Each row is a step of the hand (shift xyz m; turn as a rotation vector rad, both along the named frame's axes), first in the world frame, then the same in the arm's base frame.
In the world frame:
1: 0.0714 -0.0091 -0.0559 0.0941 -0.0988 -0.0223
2: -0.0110 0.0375 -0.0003 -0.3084 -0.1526 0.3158
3: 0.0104 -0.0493 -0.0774 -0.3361 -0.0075 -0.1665
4: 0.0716 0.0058 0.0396 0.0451 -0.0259 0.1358
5: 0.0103 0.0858 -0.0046 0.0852 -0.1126 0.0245
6: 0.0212 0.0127 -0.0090 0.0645 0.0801 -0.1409
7: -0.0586 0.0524 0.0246 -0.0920 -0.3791 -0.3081
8: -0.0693 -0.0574 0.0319 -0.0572 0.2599 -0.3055
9: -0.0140 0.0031 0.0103 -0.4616 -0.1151 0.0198
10: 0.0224 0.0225 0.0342 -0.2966 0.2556 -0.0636
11: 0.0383 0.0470 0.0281 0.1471 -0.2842 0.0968
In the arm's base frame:
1: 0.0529 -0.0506 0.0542 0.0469 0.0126 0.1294
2: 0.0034 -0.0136 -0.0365 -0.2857 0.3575 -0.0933
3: -0.0211 -0.0545 0.0715 -0.3387 -0.1437 -0.0733
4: 0.0744 0.0329 0.0107 0.0546 0.1347 -0.0037
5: 0.0397 -0.0356 -0.0681 0.0415 0.0614 0.1227
6: 0.0225 -0.0135 0.0004 0.0647 -0.1620 0.0023
7: -0.0307 0.0055 -0.0762 -0.2727 -0.1474 0.3886
8: -0.0790 0.0523 0.0115 -0.0092 -0.3773 -0.1474
9: -0.0100 0.0088 -0.0115 -0.4618 0.0721 -0.0908
10: 0.0344 0.0231 -0.0215 -0.1902 -0.1441 -0.3168
11: 0.0568 0.0082 -0.0342 0.0482 0.1893 0.2713

